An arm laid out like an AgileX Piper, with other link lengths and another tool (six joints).
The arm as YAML. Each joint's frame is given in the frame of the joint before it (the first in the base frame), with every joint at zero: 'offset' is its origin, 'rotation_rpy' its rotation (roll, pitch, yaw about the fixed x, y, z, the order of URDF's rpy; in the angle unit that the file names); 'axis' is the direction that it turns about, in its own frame. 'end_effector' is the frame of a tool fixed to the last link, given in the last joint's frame.
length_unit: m
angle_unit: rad
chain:
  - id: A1
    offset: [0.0, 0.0, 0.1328]
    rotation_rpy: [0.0, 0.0, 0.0]
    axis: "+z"
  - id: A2
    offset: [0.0, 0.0, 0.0]
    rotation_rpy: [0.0, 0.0, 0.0]
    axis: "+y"
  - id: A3
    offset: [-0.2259, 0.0, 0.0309]
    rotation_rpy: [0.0, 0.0, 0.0]
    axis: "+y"
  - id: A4
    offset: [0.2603, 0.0, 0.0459]
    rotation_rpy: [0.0, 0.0, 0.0]
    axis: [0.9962, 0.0, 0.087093]
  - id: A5
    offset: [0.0, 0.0, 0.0]
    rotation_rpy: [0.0, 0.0, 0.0]
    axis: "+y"
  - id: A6
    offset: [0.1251, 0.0, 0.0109]
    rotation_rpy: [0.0, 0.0, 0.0]
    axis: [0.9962, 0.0, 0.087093]
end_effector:
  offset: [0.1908, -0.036, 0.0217]
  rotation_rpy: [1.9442, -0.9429, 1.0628]
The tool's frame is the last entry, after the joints.
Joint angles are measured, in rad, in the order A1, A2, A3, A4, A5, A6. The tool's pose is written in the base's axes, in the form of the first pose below.
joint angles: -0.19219, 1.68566, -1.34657, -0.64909, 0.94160, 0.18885
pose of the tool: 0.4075 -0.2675 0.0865 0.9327 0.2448 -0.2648 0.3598 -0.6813 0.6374
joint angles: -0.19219, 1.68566, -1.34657, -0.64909, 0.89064, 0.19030
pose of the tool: 0.4227 -0.2645 0.0908 0.9356 0.2717 -0.2253 0.3520 -0.6713 0.6523
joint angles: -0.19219, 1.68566, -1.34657, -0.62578, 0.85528, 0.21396
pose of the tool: 0.4322 -0.2581 0.0900 0.9457 0.2747 -0.1737 0.3199 -0.6924 0.6468
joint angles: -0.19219, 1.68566, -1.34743, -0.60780, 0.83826, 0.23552
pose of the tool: 0.4365 -0.2539 0.0889 0.9534 0.2680 -0.1389 0.2931 -0.7120 0.6380
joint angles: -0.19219, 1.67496, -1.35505, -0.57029, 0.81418, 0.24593
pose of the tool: 0.4454 -0.2461 0.0940 0.9599 0.2682 -0.0810 0.2585 -0.7358 0.6259
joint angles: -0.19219, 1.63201, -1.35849, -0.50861, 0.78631, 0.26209
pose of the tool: 0.4551 -0.2337 0.1109 0.9656 0.2595 0.0193 0.1957 -0.7730 0.6035
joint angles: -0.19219, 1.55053, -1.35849, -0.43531, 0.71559, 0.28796
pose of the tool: 0.4741 -0.2167 0.1534 0.9467 0.2555 0.1961 0.0987 -0.8098 0.5784
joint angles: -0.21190, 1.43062, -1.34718, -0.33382, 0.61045, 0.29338
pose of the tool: 0.4882 -0.2023 0.2212 0.8746 0.2462 0.4176 -0.0174 -0.8450 0.5345
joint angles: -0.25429, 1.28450, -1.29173, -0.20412, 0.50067, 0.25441
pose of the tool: 0.4814 -0.1944 0.2871 0.7659 0.2315 0.5998 -0.1131 -0.8698 0.4802
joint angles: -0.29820, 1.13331, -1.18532, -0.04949, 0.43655, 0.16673
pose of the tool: 0.4585 -0.1859 0.3178 0.6863 0.2148 0.6949 -0.1564 -0.8894 0.4295
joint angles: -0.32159, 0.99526, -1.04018, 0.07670, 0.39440, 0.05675
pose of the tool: 0.4361 -0.1737 0.3147 0.6529 0.2251 0.7232 -0.1523 -0.8963 0.4165
